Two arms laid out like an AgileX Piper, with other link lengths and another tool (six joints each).
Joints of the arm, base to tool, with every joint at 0 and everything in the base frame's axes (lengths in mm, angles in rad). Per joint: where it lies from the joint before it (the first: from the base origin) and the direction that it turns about. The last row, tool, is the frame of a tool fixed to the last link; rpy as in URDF.
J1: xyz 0 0 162.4 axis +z
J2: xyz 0 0 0 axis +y
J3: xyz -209 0 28.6 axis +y
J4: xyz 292.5 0 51.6 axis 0.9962 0 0.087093
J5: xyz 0 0 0 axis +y
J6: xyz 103.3 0 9 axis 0.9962 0 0.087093
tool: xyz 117.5 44 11.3 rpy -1.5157 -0.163 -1.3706
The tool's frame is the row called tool.
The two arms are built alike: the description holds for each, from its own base.
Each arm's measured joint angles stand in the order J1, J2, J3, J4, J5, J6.
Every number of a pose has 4 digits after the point.
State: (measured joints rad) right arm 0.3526 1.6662 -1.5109 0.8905 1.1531 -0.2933; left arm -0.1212 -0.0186 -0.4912 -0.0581 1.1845 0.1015
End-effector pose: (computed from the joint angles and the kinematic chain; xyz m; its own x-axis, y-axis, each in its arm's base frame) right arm 0.3271 0.3206 0.2708 0.5787 -0.3613 -0.7312 -0.8152 -0.2827 -0.5055; left arm 0.2117 0.0062 0.2547 0.0475 -0.9984 -0.0309 -0.5597 -0.0010 -0.8287
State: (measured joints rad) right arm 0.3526 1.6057 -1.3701 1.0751 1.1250 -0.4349; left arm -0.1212 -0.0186 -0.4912 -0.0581 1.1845 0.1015
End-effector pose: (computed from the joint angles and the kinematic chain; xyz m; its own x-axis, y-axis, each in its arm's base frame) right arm 0.3074 0.3282 0.2778 0.5853 -0.2386 -0.7749 -0.8088 -0.2394 -0.5371; left arm 0.2117 0.0062 0.2547 0.0475 -0.9984 -0.0309 -0.5597 -0.0010 -0.8287
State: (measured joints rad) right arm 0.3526 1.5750 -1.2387 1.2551 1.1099 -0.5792; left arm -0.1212 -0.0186 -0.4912 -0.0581 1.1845 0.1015
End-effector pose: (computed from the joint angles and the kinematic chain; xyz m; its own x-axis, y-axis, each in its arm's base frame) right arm 0.2941 0.3322 0.2759 0.5728 -0.1336 -0.8087 -0.8162 -0.1839 -0.5478; left arm 0.2117 0.0062 0.2547 0.0475 -0.9984 -0.0309 -0.5597 -0.0010 -0.8287
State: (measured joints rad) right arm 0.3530 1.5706 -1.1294 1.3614 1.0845 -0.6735; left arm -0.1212 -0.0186 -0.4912 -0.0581 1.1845 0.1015
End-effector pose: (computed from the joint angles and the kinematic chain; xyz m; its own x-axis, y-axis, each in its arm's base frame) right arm 0.2901 0.3320 0.2569 0.5401 -0.1042 -0.8351 -0.8393 -0.1397 -0.5254; left arm 0.2117 0.0062 0.2547 0.0475 -0.9984 -0.0309 -0.5597 -0.0010 -0.8287
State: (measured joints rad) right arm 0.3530 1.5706 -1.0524 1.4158 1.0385 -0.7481; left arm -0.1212 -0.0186 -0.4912 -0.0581 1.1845 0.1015
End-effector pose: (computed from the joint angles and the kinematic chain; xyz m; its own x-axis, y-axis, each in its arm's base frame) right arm 0.2919 0.3297 0.2356 0.5311 -0.1227 -0.8384 -0.8469 -0.1068 -0.5209; left arm 0.2117 0.0062 0.2547 0.0475 -0.9984 -0.0309 -0.5597 -0.0010 -0.8287
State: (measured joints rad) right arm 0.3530 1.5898 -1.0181 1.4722 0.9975 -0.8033; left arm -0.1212 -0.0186 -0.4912 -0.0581 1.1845 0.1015
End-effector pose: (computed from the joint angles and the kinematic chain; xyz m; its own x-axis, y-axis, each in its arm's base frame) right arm 0.2998 0.3291 0.2219 0.5215 -0.1387 -0.8419 -0.8531 -0.0659 -0.5175; left arm 0.2117 0.0062 0.2547 0.0475 -0.9984 -0.0309 -0.5597 -0.0010 -0.8287
